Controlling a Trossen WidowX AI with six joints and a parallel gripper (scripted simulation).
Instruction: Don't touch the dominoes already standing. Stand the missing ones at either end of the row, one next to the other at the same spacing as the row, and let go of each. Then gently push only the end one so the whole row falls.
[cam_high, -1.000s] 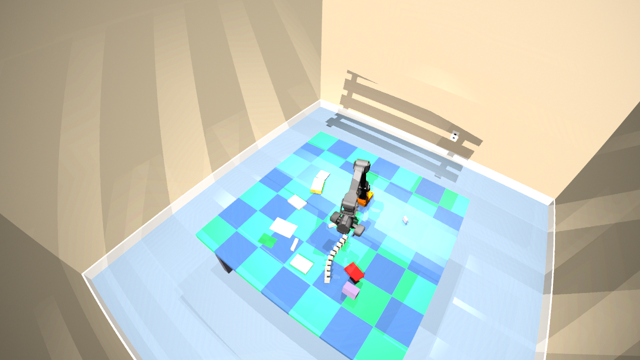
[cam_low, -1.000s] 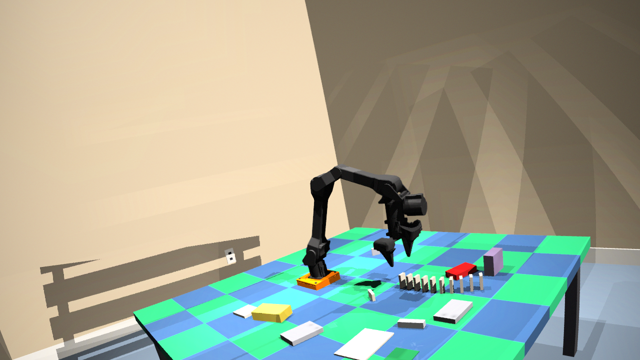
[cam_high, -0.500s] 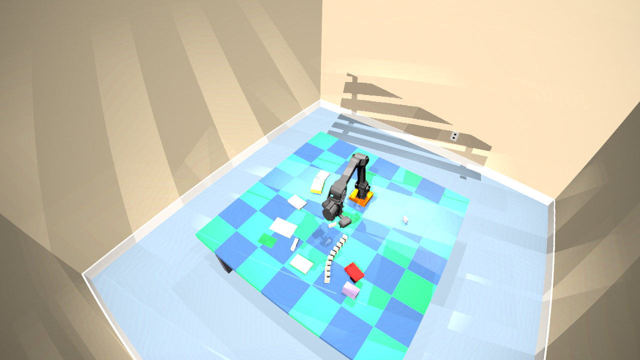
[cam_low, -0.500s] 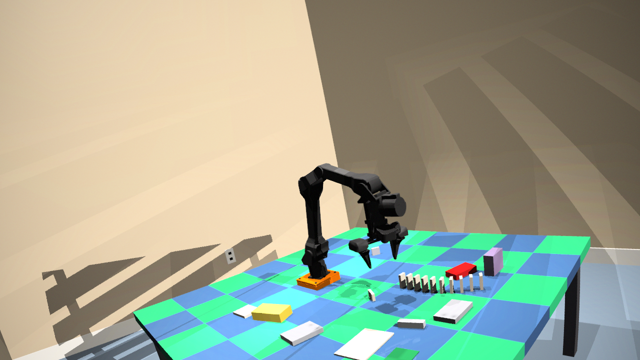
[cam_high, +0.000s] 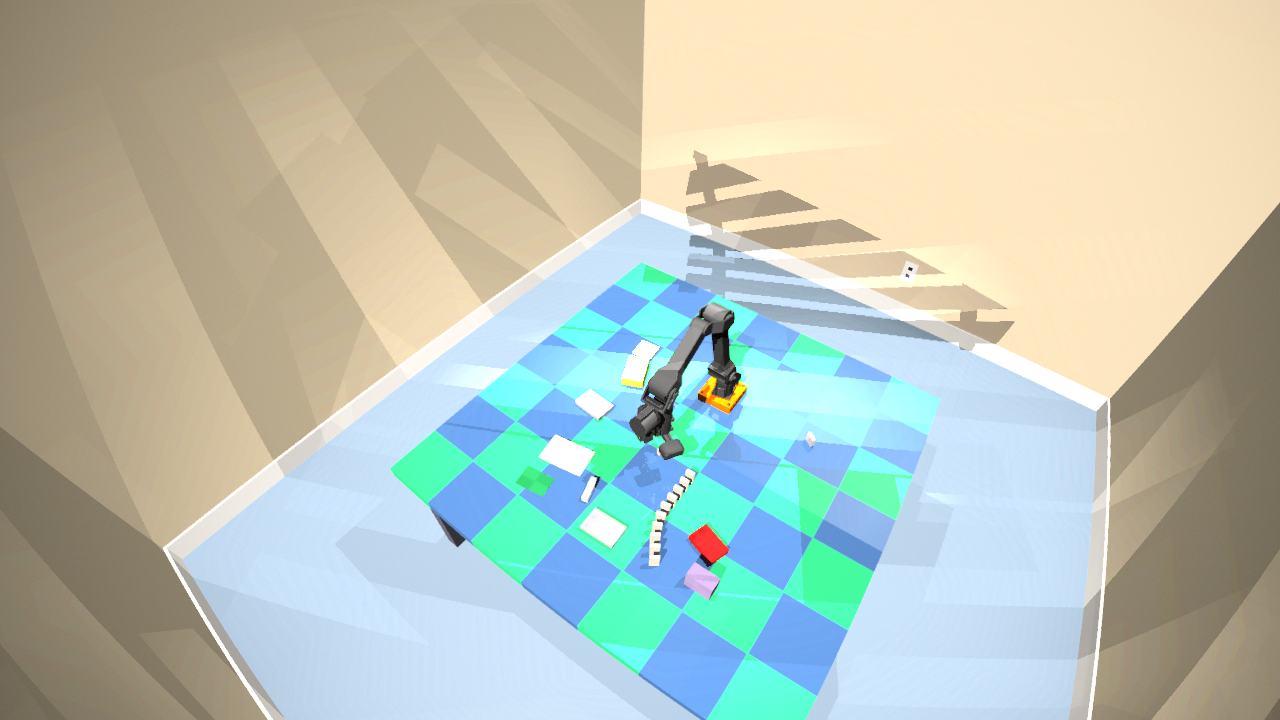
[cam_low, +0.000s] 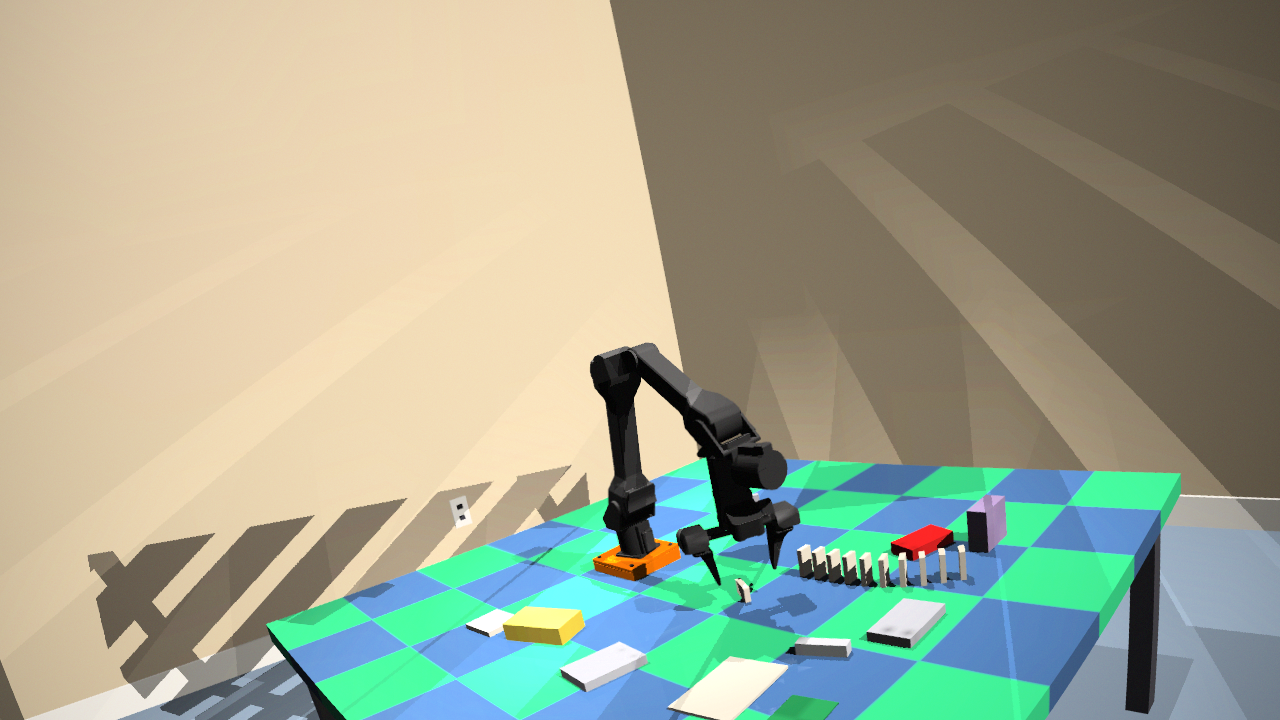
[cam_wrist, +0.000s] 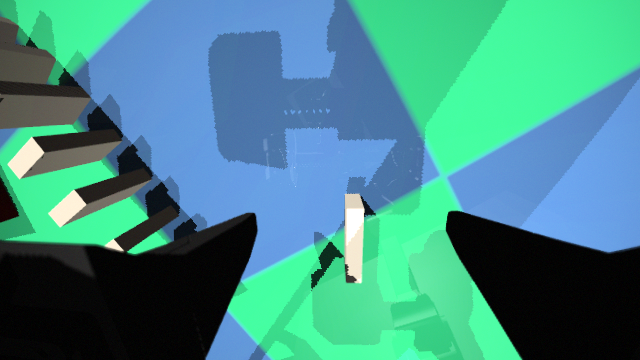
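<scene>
Right now my gripper tip is 240 mm to the left of the cream sheet, 120 mm short of it and 40 mm above it. The rest, counted from my gripper tip: red block: 240 mm to the left, 200 mm ahead, 40 mm below; grey bar: 200 mm ahead, 120 mm to the right, 40 mm below; yellow block: 270 mm behind, 200 mm to the right, 30 mm below.
</scene>
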